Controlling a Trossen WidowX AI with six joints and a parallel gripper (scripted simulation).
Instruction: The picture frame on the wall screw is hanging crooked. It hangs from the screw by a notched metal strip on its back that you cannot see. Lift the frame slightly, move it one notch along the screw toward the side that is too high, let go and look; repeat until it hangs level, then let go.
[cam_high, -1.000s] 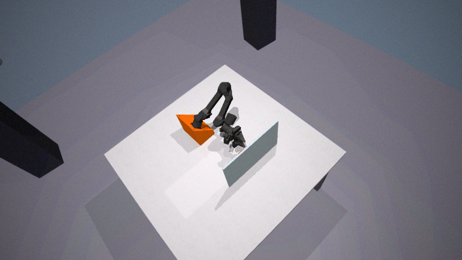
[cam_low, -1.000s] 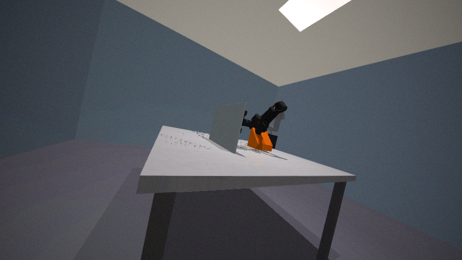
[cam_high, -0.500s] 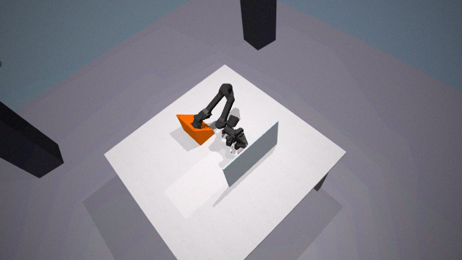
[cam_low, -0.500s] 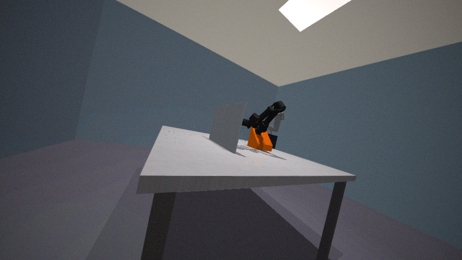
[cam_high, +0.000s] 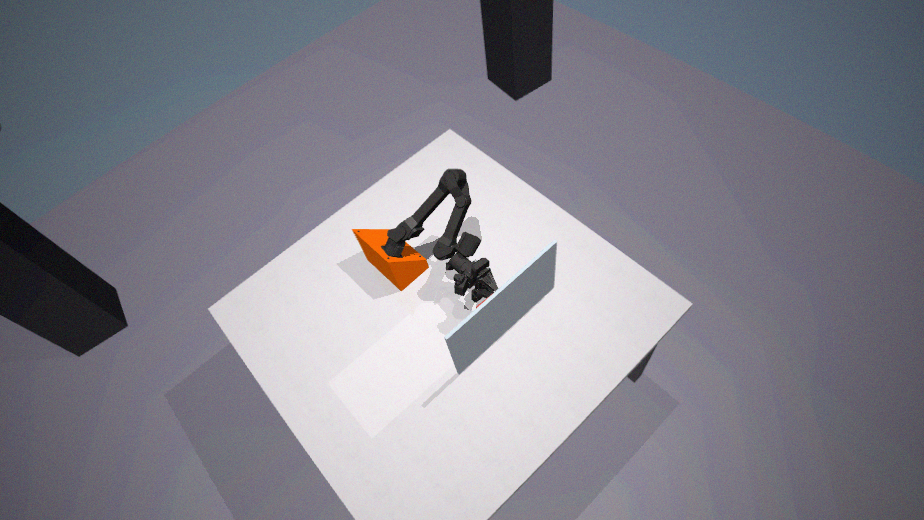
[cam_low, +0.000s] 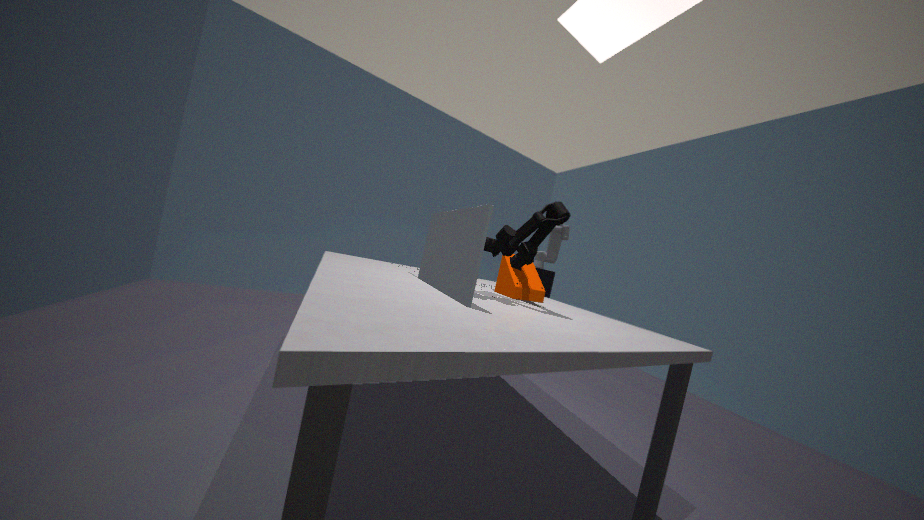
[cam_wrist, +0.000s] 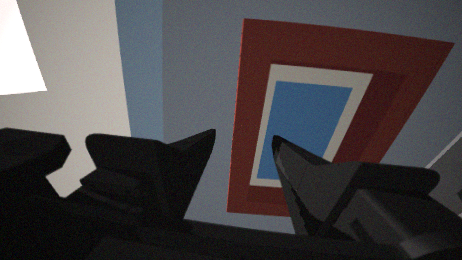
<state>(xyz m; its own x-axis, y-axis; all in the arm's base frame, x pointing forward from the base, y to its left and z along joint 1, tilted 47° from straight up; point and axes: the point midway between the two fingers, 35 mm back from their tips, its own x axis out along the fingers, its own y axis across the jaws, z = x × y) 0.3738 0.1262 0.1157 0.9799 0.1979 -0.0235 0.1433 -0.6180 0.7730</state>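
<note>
Now: gripper tip 10 mm short of the picture frame and 50 mm above it. The rest, counted from my gripper tip: wall panel: 20 mm ahead, 10 mm to the left, 60 mm below.
</note>
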